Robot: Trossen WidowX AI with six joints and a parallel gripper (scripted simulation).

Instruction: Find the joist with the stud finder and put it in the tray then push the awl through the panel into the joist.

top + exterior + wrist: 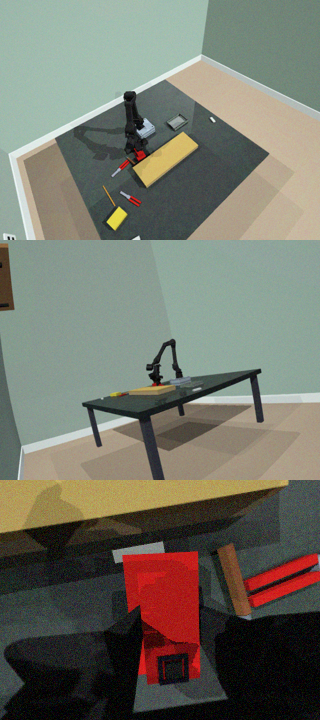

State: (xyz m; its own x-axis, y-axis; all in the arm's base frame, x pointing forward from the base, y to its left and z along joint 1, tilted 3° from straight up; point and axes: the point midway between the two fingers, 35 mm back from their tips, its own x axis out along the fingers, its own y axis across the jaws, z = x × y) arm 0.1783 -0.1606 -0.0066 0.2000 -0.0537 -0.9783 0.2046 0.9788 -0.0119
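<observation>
Right now my gripper tip is 40 mm past the indicator window, 10 mm to the right of it and 30 mm below it. Round my gripper tip: brown-handled awl (30 mm behind, 90 mm to the right, 20 mm below); then orange pencil (100 mm ahead, 360 mm to the right, 20 mm below); then red stud finder (20 mm behind, 20 mm above).
</observation>
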